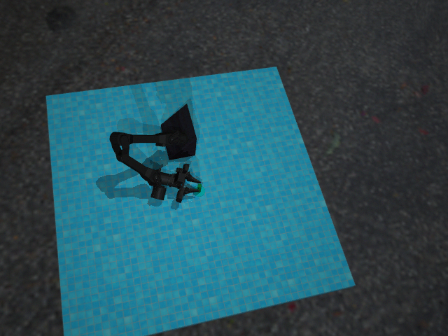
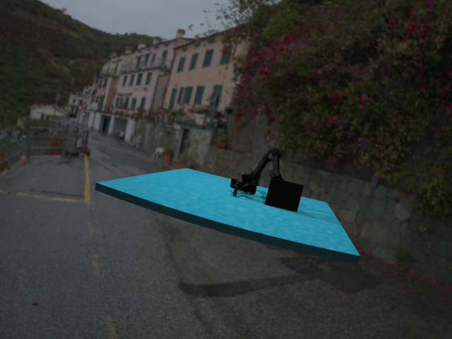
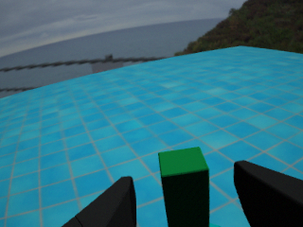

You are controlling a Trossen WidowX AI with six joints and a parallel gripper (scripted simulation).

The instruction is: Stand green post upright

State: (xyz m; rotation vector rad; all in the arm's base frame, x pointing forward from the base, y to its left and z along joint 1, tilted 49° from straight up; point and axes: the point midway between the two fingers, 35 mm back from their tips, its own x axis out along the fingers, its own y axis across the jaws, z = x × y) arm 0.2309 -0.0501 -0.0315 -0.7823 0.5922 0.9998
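Now: gripper tip 20 mm above the green post. The rest, counted from my gripper tip: cyan circle: 50 mm below.
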